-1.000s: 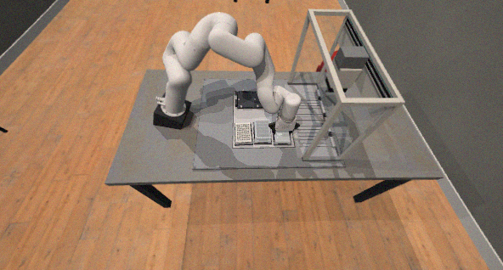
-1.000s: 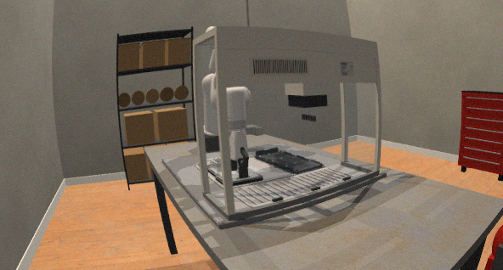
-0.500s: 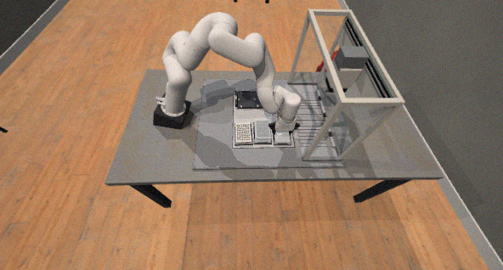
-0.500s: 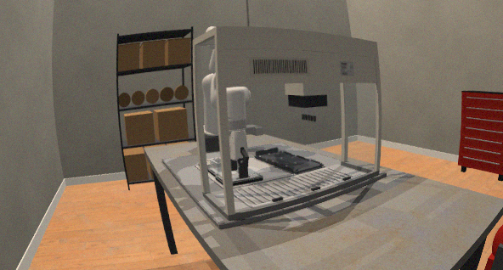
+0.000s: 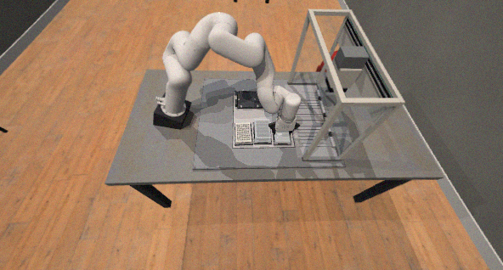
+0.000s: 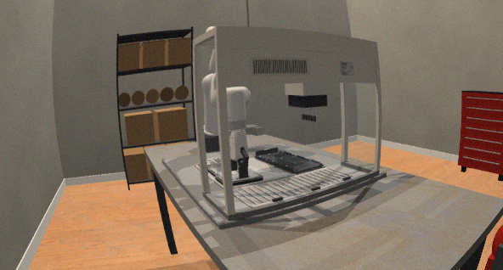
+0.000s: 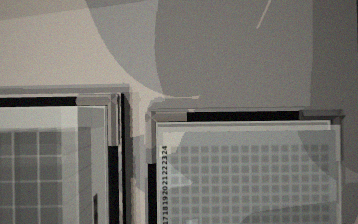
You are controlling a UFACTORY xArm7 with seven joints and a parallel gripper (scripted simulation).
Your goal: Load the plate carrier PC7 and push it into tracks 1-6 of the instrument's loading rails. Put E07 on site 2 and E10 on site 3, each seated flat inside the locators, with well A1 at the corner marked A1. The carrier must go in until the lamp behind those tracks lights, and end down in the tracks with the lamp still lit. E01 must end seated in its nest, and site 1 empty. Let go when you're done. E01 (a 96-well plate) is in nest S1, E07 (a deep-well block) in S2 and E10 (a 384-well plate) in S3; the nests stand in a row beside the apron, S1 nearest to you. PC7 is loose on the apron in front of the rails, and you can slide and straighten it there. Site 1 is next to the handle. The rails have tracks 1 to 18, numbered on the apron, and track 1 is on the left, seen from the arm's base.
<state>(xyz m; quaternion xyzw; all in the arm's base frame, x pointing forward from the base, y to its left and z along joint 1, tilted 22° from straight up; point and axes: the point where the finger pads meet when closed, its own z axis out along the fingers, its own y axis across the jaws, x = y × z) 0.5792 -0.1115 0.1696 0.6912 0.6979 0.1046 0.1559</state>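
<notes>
The nest is 20 mm below my hand. Also, from my hand: dark plate carrier PC7 (260 mm to the left, 100 mm behind, 10 mm below); then deep-well block E07 (110 mm behind, 10 mm to the left); then frame post (300 mm ahead, 220 mm above, 150 mm to the right).
</notes>
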